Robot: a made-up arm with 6 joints. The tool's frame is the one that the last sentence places.
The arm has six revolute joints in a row. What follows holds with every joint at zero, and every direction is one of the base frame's. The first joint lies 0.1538 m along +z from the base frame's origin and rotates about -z. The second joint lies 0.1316 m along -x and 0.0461 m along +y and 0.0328 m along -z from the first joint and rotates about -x. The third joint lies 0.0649 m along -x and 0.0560 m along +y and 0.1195 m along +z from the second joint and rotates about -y. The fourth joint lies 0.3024 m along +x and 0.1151 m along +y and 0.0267 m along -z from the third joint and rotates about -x. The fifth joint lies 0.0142 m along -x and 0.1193 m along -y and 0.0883 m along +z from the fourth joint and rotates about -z. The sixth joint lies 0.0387 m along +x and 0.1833 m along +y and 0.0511 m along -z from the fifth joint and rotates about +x. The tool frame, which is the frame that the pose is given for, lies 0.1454 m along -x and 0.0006 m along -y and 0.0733 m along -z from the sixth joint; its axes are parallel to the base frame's.
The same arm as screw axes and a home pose.
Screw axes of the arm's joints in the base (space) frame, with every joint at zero. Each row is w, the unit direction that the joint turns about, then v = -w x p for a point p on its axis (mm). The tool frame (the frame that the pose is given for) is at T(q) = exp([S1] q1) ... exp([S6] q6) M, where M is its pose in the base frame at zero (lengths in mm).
S1 = (0, 0, -1, 0, 0, 0)
S2 = (-1, 0, 0, 0, -121, 46.1)
S3 = (0, -1, 0, 240.5, 0, 196.5)
S4 = (-1, 0, 0, 0, -213.8, 217.2)
S5 = (0, 0, -1, -97.9, 91.7, 0)
S6 = (1, 0, 0, 0, 251, -281.2)
M: xyz -15 280.6 177.7 (mm) rpy 0 0 0 (rad, as in URDF)

